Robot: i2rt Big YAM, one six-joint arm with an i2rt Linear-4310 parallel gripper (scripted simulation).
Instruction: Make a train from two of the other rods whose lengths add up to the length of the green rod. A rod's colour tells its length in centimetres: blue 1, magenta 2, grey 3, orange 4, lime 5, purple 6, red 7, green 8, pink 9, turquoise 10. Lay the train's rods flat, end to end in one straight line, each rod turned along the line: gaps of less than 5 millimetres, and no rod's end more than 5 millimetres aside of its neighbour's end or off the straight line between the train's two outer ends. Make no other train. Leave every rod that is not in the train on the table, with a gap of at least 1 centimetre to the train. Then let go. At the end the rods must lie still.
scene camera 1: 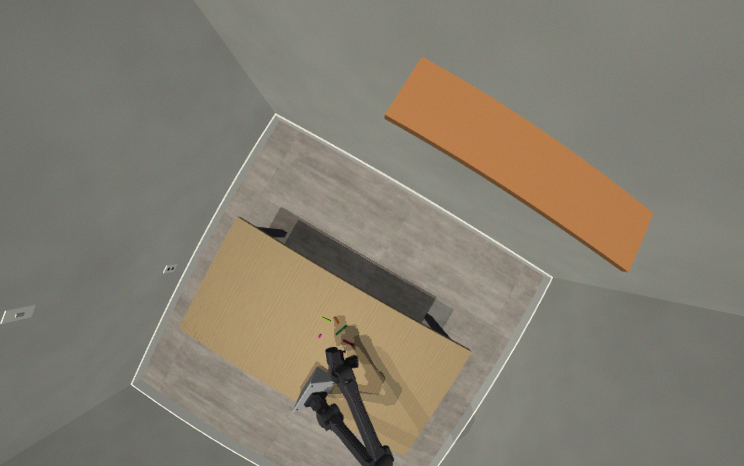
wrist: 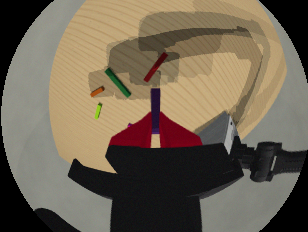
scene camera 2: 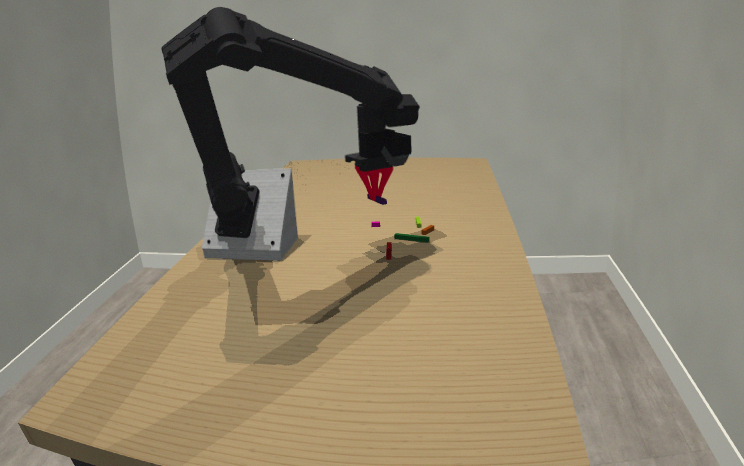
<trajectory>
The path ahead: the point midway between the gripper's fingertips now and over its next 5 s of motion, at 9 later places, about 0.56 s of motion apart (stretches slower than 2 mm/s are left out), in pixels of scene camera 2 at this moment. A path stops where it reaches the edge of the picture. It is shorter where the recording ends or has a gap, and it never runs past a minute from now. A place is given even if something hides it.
My gripper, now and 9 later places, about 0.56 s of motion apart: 375, 199; 380, 196; 383, 191; 384, 189; 385, 188; 387, 188; 389, 210; 390, 221; 389, 221; 390, 221
</trajectory>
